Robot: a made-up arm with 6 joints.
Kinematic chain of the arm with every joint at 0, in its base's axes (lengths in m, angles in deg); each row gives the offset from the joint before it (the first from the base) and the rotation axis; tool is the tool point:
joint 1: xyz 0 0 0.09 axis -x
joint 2: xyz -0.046 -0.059 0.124 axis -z
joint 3: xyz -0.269 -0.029 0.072 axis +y
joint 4: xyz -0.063 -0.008 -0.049 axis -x
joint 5: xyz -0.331 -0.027 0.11 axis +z
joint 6: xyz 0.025 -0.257 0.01 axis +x
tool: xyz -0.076 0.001 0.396
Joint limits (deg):
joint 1: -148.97..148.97
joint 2: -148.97..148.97
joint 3: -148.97..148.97
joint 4: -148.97..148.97
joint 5: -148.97..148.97
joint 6: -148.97..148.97
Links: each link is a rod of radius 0.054 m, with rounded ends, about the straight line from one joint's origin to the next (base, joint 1, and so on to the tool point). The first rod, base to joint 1, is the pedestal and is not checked.
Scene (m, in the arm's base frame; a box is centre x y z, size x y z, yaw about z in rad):
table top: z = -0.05
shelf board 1: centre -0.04 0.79 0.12 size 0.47 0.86 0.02 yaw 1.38
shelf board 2: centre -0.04 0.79 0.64 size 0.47 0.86 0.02 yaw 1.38
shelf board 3: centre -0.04 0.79 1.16 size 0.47 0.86 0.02 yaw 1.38
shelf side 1: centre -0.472 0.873 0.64 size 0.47 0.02 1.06 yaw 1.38
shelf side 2: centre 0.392 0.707 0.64 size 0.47 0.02 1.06 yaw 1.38
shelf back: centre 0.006 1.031 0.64 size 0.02 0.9 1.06 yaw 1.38
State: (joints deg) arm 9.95 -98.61 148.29 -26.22 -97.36 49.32
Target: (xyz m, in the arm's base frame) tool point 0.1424 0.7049 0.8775
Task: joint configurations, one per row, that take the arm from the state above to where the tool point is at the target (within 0.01 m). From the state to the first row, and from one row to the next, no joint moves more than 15 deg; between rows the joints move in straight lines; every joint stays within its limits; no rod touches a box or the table.
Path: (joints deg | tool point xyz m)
1: 0.32 -99.13 147.75 -23.50 -103.95 35.17 | -0.0673 0.6201 0.3869
2: -9.30 -99.65 147.21 -20.78 -110.53 21.02 | -0.0887 0.5143 0.3868
3: -18.93 -100.17 146.68 -18.05 -117.12 6.87 | -0.0940 0.4039 0.3771
4: -16.50 -98.40 140.51 -22.04 -110.18 18.84 | -0.0534 0.4346 0.5356
5: -14.07 -96.63 134.34 -26.02 -103.25 30.81 | 0.0067 0.4257 0.7067
6: -11.63 -94.85 128.17 -30.01 -96.31 42.78 | 0.0777 0.3695 0.8774
7: -0.03 -96.23 125.30 -31.50 -91.61 50.36 | 0.0947 0.4779 0.8969
8: 11.58 -97.60 122.44 -33.00 -86.90 57.95 | 0.1166 0.5910 0.8974
9: 23.19 -98.97 119.58 -34.50 -82.20 65.53 | 0.1424 0.7049 0.8775

